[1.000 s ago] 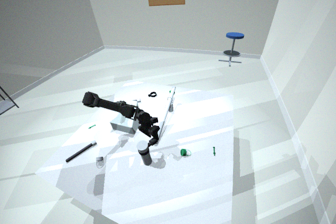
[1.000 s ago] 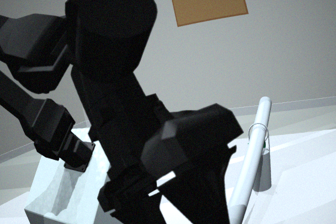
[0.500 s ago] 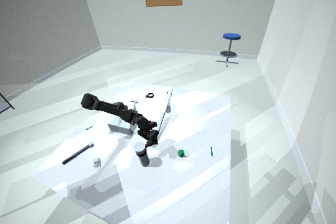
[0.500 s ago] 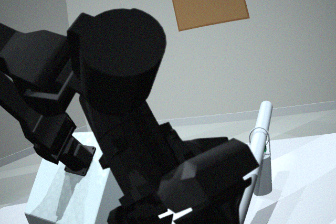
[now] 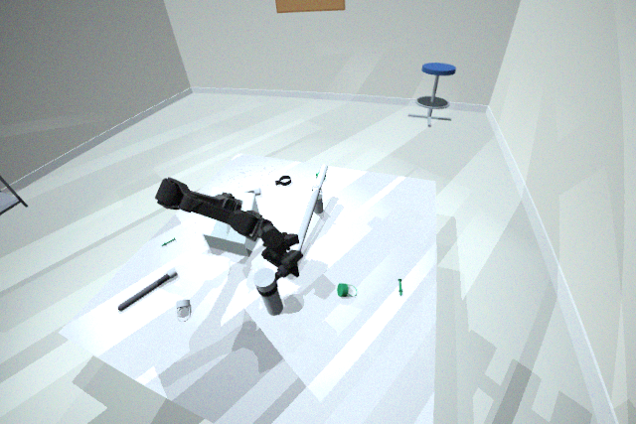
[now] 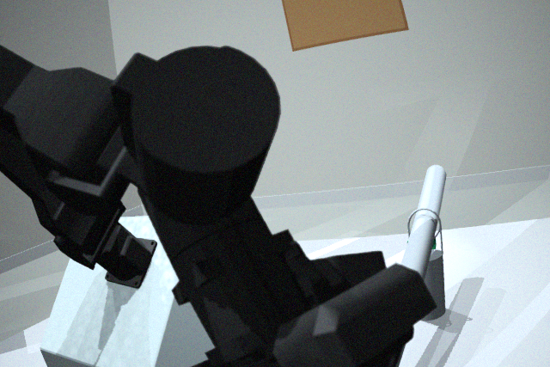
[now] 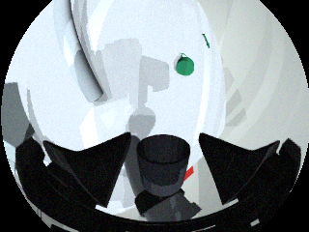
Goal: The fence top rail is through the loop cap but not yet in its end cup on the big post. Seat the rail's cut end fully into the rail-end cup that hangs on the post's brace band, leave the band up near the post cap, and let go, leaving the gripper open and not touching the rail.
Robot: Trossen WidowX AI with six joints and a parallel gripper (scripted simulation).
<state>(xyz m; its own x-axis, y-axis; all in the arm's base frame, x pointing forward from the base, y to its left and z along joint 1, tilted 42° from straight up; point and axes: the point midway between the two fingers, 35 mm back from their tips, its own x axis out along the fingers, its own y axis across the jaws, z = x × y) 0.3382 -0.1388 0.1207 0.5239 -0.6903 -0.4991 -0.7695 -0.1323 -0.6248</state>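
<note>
Now: the dark cup 30 mm behind my gripper tip, 20 mm to the right of it and 20 mm above it. The rest, counted from my gripper tip: green ring (190 mm ahead, 120 mm below, 70 mm to the left).
</note>
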